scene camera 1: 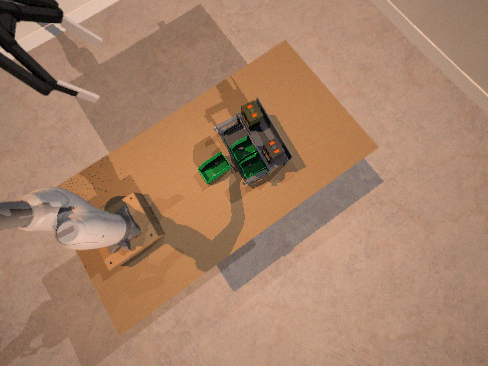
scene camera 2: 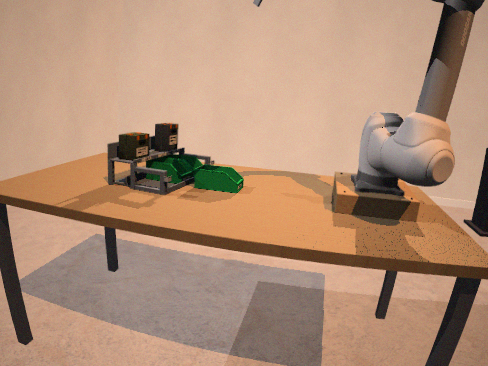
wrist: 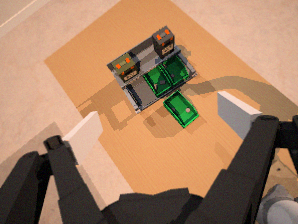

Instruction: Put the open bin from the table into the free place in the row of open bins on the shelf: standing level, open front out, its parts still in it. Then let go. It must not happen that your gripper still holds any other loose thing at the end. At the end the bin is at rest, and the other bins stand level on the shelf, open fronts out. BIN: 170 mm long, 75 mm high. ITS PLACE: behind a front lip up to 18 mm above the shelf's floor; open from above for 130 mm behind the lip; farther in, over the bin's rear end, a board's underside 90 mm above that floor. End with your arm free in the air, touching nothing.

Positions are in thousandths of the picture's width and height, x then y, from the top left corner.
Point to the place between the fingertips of my gripper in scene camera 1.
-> At 202, 193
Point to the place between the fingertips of my gripper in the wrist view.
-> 525, 502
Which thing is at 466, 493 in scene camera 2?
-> A green open bin.
